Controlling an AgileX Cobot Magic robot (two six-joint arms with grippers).
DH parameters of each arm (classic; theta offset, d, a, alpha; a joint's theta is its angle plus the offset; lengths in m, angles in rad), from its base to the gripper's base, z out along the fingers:
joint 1: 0 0.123 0 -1.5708
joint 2: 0.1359 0 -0.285 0
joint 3: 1.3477 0 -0.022 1.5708
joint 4: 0 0.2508 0 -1.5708
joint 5: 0 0 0.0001 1.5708
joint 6: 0 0.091 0 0
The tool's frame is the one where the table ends.
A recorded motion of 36 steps. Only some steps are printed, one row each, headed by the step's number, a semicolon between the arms.
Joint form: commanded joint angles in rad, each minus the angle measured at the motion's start. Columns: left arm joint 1, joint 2, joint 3, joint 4, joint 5, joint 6; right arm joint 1, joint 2, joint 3, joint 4, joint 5, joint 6.
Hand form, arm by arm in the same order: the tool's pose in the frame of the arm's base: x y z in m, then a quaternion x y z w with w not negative. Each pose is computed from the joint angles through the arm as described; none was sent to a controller.
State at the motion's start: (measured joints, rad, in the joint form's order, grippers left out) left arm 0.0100 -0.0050 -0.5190 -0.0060 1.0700 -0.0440; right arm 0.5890 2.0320 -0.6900 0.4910 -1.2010 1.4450
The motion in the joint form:
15: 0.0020 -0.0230 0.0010 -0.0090 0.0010 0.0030; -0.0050 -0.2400 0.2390 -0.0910 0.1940 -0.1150
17: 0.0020 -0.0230 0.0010 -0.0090 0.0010 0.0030; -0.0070 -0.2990 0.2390 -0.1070 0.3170 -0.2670
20: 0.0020 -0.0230 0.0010 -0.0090 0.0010 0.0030; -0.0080 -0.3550 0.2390 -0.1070 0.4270 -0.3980
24: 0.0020 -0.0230 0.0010 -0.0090 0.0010 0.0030; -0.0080 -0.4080 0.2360 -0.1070 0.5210 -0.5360
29: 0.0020 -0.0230 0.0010 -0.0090 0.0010 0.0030; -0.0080 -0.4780 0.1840 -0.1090 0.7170 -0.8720
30: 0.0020 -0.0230 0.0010 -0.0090 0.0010 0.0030; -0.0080 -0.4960 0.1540 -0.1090 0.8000 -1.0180
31: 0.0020 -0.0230 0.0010 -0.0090 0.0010 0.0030; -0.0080 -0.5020 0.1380 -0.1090 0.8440 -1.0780
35: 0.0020 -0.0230 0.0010 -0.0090 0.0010 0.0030; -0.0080 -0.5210 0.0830 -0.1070 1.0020 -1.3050
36: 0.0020 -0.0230 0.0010 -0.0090 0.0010 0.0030; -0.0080 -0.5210 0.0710 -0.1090 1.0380 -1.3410
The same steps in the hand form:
15: -0.0118 -0.0013 0.2812 -0.02186 0.84348 -0.01527 0.53650; 0.2511 0.1300 0.1344 0.45581 0.65176 0.45377 0.40192
17: -0.0118 -0.0013 0.2812 -0.02186 0.84348 -0.01527 0.53650; 0.2468 0.1309 0.1404 0.40944 0.70399 0.41518 0.40543
20: -0.0118 -0.0013 0.2812 -0.02186 0.84348 -0.01527 0.53650; 0.2422 0.1305 0.1466 0.36964 0.74324 0.38244 0.40583
24: -0.0118 -0.0013 0.2812 -0.02186 0.84348 -0.01527 0.53650; 0.2379 0.1306 0.1540 0.32110 0.77694 0.35349 0.41026
29: -0.0118 -0.0013 0.2812 -0.02186 0.84348 -0.01527 0.53650; 0.2376 0.1372 0.1694 0.18611 0.83931 0.28859 0.42147
30: -0.0118 -0.0013 0.2812 -0.02186 0.84348 -0.01527 0.53650; 0.2386 0.1409 0.1753 0.12254 0.85934 0.26079 0.42250
31: -0.0118 -0.0013 0.2812 -0.02186 0.84348 -0.01527 0.53650; 0.2392 0.1429 0.1777 0.09523 0.86790 0.24925 0.41899
35: -0.0118 -0.0013 0.2812 -0.02186 0.84348 -0.01527 0.53650; 0.2399 0.1495 0.1857 -0.01170 0.89130 0.20773 0.40286
36: -0.0118 -0.0013 0.2812 -0.02186 0.84348 -0.01527 0.53650; 0.2400 0.1510 0.1864 -0.03123 0.89577 0.20081 0.39535

